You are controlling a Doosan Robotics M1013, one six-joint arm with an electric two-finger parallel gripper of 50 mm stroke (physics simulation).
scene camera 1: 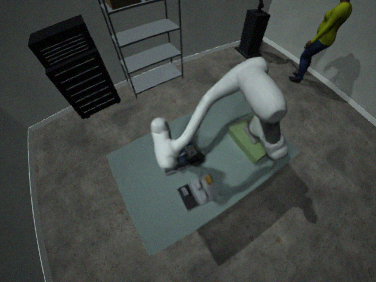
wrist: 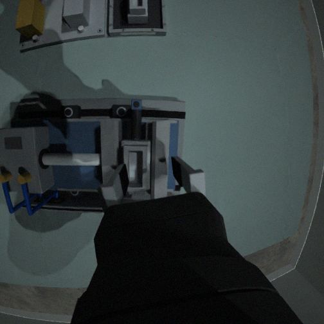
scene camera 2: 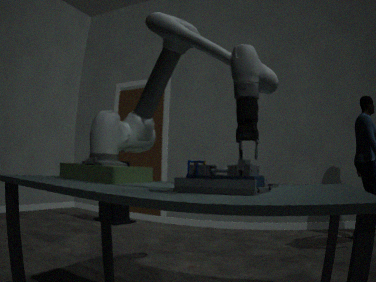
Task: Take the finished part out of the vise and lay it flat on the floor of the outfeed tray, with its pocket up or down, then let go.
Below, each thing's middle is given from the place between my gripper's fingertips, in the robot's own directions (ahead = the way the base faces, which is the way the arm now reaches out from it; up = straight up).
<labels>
I see my gripper 9 cm past the vise [wrist: 64, 136] and 8 cm above it.
</labels>
